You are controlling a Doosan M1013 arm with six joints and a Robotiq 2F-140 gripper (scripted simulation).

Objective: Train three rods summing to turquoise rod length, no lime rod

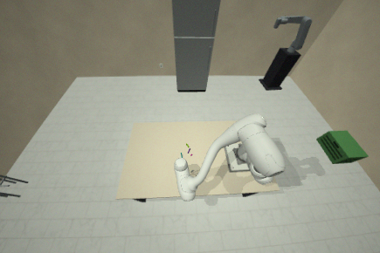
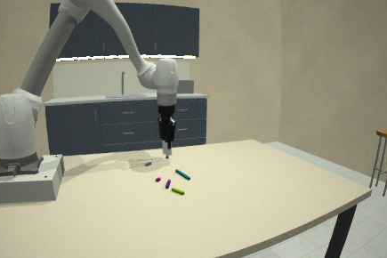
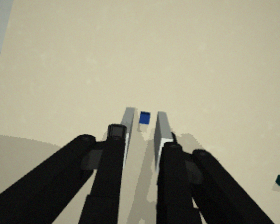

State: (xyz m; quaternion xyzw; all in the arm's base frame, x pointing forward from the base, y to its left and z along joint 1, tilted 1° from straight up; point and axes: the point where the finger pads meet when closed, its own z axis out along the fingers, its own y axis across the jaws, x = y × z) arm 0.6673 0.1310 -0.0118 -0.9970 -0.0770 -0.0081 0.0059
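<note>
My hand is 5 cm above the small blue rod. The rest, counted from my hand: turquoise rod (22 cm to the right, 5 cm below, 2 cm behind); grey rod (11 cm behind, 6 cm to the right, 5 cm below); magenta rod (23 cm to the right, 13 cm behind, 5 cm below).
</note>
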